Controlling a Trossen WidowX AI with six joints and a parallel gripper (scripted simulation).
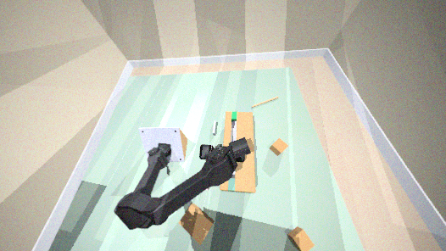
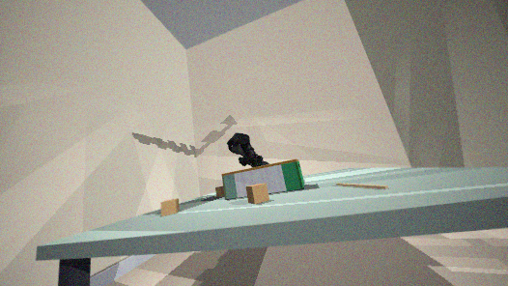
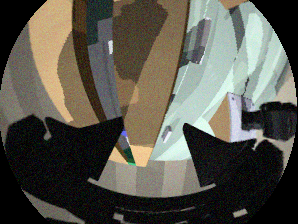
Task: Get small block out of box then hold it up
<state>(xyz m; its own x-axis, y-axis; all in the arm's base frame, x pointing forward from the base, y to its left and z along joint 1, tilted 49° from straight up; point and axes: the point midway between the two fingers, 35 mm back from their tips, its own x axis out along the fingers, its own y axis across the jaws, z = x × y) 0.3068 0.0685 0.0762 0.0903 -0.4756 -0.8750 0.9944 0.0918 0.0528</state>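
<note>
My gripper tip is 40 mm above the box, 30 mm to the right of it and 30 mm short of it. Also, from my gripper tip: blue-violet block: 50 mm ahead, 40 mm to the left, 20 mm below; then thin wooden stick: 390 mm to the left, 240 mm ahead, 100 mm below.
</note>
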